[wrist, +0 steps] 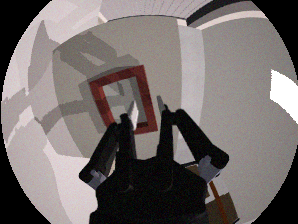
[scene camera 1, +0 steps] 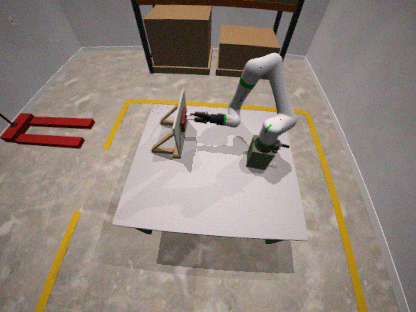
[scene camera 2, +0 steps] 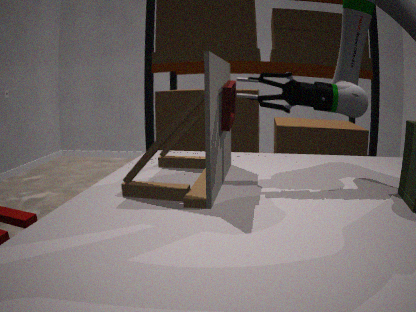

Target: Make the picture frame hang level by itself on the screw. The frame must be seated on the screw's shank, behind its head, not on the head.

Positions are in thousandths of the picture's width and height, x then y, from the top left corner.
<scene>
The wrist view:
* gripper: 495, 467
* grey wall panel: 515, 185
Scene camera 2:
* gripper: 569, 280
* grey wall panel: 520, 226
</scene>
